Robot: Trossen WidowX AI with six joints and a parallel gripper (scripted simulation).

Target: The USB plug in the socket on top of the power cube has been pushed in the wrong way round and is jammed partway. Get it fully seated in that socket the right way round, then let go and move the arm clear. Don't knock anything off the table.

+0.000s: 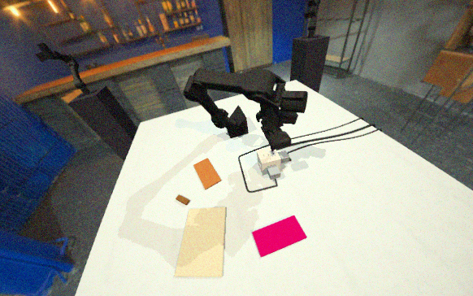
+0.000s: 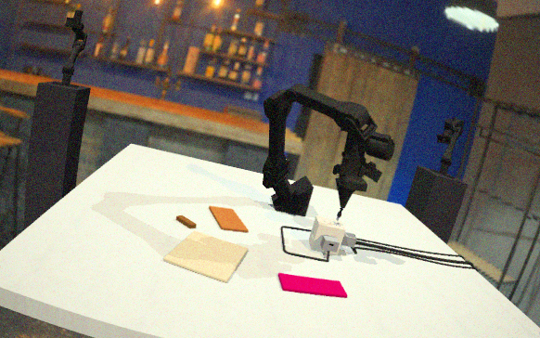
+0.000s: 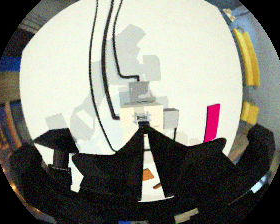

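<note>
My gripper tip is now 2 cm above the USB plug. Also, from my gripper tip: brown block 40 cm to the right, 12 cm below, 2 cm ahead; magenta card 26 cm ahead, 12 cm below, 10 cm to the right; orange card 29 cm to the right, 12 cm below, 8 cm behind.
</note>
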